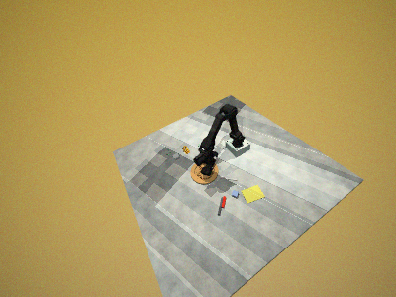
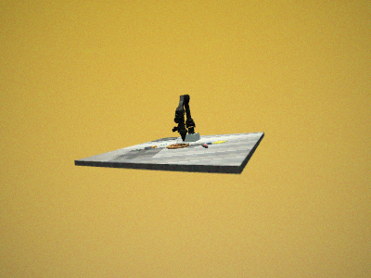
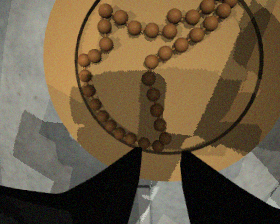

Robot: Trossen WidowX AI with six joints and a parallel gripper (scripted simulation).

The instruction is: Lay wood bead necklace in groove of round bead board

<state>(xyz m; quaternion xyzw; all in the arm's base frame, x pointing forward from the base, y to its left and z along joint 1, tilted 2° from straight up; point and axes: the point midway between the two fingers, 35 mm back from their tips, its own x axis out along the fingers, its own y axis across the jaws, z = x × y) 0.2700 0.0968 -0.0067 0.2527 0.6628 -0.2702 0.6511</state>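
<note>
My gripper tip is now 40 mm short of the round bead board, 40 mm to the left of it and 40 mm above it. The rest, counted from my gripper tip: thin grey stick: 90 mm behind, 90 mm to the left, 40 mm below; red-handled tool: 40 mm ahead, 230 mm to the left, 40 mm below; small blue block: 70 mm behind, 210 mm to the left, 40 mm below.
</note>
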